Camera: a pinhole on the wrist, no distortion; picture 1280 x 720 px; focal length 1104.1 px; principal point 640.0 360.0 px. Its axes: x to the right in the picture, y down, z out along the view. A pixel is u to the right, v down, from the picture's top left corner.
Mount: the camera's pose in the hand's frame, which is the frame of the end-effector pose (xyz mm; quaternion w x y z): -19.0 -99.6 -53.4 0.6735 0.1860 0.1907 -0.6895
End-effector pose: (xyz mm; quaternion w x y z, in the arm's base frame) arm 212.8 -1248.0 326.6 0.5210 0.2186 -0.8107 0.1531
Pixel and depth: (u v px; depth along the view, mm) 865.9 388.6 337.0
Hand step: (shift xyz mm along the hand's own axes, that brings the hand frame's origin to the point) -11.8 -332.0 200.3
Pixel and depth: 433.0 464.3 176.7
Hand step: -1.5 -162.3 115.0
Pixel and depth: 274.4 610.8 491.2
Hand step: 96.6 -214.6 450.2
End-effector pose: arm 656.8 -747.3 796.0 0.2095 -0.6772 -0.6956 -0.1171
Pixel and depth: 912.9 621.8 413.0
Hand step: 76.7 -401.2 247.4
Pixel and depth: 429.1 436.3 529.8
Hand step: 20.2 -285.6 452.7
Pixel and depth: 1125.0 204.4 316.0
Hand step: -66.7 -380.1 147.0
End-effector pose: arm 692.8 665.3 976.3 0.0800 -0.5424 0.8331 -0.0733
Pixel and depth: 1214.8 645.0 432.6
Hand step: 87.5 -517.2 200.8
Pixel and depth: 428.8 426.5 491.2
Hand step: 13.0 -271.8 416.0
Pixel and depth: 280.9 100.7 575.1
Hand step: -149.4 -231.8 537.8
